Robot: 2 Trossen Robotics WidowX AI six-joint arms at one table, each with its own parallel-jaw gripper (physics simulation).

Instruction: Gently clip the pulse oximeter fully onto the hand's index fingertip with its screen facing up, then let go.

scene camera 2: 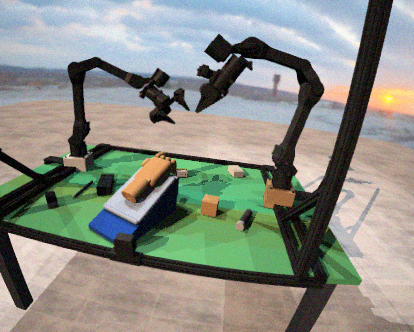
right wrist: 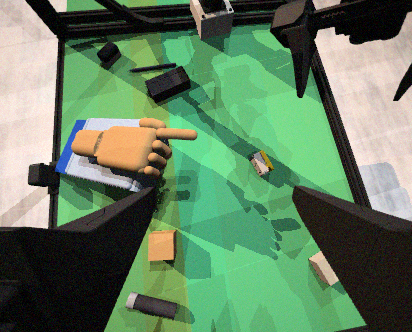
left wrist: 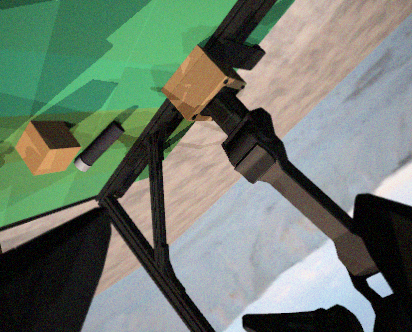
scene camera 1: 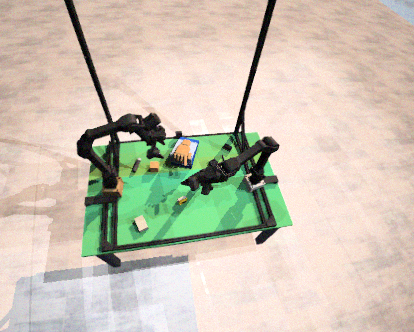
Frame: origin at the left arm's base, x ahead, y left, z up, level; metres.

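Seen in the pictures: left gripper, fingertip midpoint: (scene camera 2: pixel 182 116) (right wrist: pixel 340 98) (left wrist: pixel 232 213) (scene camera 1: pixel 184 180); right gripper, fingertip midpoint: (scene camera 2: pixel 200 110) (right wrist: pixel 223 192) (scene camera 1: pixel 164 151); left arm's base, link origin: (scene camera 2: pixel 78 154) (right wrist: pixel 211 2) (scene camera 1: pixel 254 179); right arm's base, link origin: (scene camera 2: pixel 280 185) (left wrist: pixel 218 101) (scene camera 1: pixel 111 184).
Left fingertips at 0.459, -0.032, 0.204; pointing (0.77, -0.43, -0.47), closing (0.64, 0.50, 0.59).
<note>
Pixels of each thing's top centre, then the offset from my left fingertips to it, as dx, dy, dz.
- small white-and-yellow pulse oximeter, top centre: (right wrist: pixel 263 161) (scene camera 2: pixel 181 169) (scene camera 1: pixel 182 199) +0.012, -0.009, -0.231
- orange block, top centre: (left wrist: pixel 58 160) (right wrist: pixel 160 246) (scene camera 2: pixel 211 198) (scene camera 1: pixel 154 164) +0.105, -0.292, -0.213
- dark cylinder, top centre: (left wrist: pixel 104 152) (right wrist: pixel 150 309) (scene camera 2: pixel 245 215) +0.211, -0.352, -0.236
- beige block, top centre: (right wrist: pixel 338 264) (scene camera 2: pixel 236 168) (scene camera 1: pixel 141 222) +0.277, +0.049, -0.233
- thin black stick, top centre: (right wrist: pixel 151 66) -0.357, -0.187, -0.254
- small black block, top centre: (right wrist: pixel 106 48) (scene camera 2: pixel 50 194) -0.427, -0.287, -0.230
The small white-and-yellow pulse oximeter (scene camera 1: pixel 182 200) (scene camera 2: pixel 182 173) (right wrist: pixel 261 163) lies on the green table, apart from the hand. The tan hand (scene camera 1: pixel 185 149) (scene camera 2: pixel 150 176) (right wrist: pixel 127 147) rests on a sloped blue-and-white stand (scene camera 2: pixel 112 227) (right wrist: pixel 69 152). Its index finger (right wrist: pixel 177 134) sticks out past the curled fingers and bears nothing. My left gripper (scene camera 1: pixel 194 188) (scene camera 2: pixel 181 115) (left wrist: pixel 232 213) (right wrist: pixel 340 98) is open and empty, high above the table. My right gripper (scene camera 1: pixel 159 145) (right wrist: pixel 223 192) is open and empty, also high, facing down over the table. The oximeter's screen is too small to make out.
An orange block (scene camera 2: pixel 210 205) (right wrist: pixel 162 245), a dark cylinder (scene camera 2: pixel 244 220) (right wrist: pixel 152 305) and a beige block (scene camera 1: pixel 140 223) (right wrist: pixel 324 268) lie about. A black block (scene camera 2: pixel 105 184) (right wrist: pixel 169 84), a thin black stick (right wrist: pixel 152 67) and a small black block (right wrist: pixel 108 53) lie beyond the hand in the right wrist view.
</note>
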